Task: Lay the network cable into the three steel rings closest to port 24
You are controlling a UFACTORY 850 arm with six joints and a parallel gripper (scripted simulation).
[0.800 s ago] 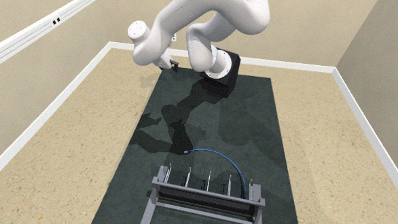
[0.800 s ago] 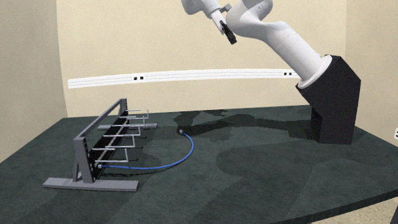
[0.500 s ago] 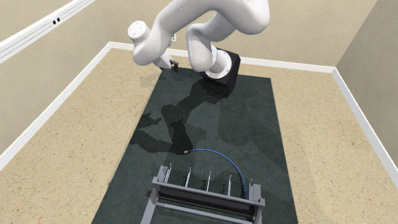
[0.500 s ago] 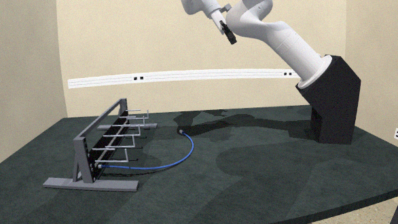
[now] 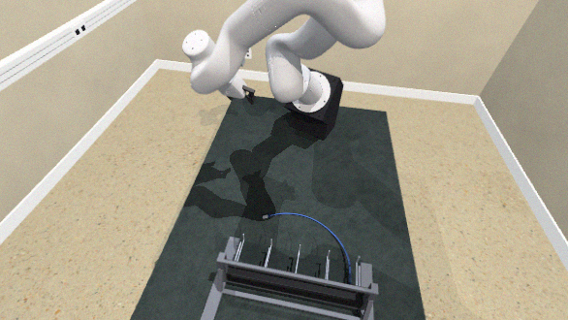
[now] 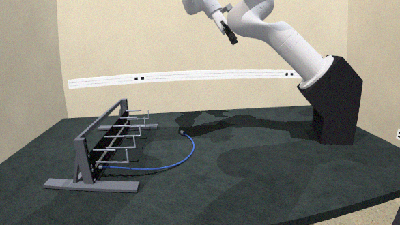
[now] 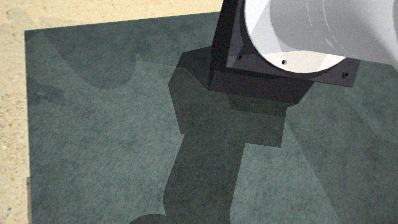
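Right now the white plug is 29 cm ahead of my hand, 5 cm to the left of it and 38 cm below it. From my hand the other things lie so: grey patch-panel rack: 59 cm ahead, 8 cm to the left, 32 cm below.
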